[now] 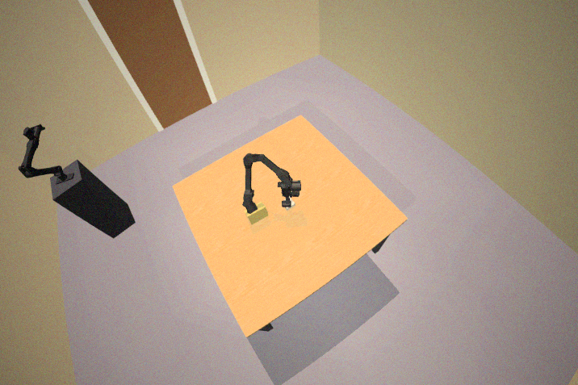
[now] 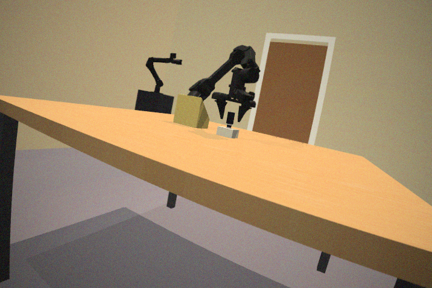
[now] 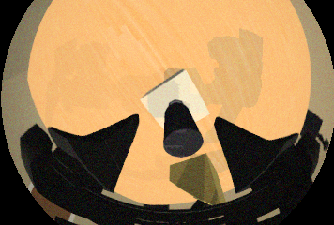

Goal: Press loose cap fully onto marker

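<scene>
Now: gripper tip 10 mm below the black marker cap. The rest, counted from my gripper tip: white holder block 50 mm below.
</scene>
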